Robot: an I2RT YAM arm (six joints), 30 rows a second.
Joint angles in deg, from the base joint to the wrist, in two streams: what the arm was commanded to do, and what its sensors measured. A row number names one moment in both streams.
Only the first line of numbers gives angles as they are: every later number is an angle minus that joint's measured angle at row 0.
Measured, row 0:
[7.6 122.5 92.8 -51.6 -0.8 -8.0]
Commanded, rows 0 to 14:
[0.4 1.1 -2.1 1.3 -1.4 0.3]
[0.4 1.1 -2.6 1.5 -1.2 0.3]
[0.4 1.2 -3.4 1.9 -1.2 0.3]
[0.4 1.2 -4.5 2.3 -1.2 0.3]
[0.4 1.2 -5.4 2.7 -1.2 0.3]
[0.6 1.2 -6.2 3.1 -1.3 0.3]
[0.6 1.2 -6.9 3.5 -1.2 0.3]
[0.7 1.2 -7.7 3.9 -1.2 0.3]
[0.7 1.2 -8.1 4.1 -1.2 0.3]
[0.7 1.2 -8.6 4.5 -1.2 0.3]
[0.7 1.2 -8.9 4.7 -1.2 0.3]
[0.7 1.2 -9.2 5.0 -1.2 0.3]
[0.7 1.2 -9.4 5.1 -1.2 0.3]
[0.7 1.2 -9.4 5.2 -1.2 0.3]
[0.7 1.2 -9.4 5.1 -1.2 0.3]
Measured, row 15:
[0.2 -0.4 -7.1 5.1 -1.1 -0.2]
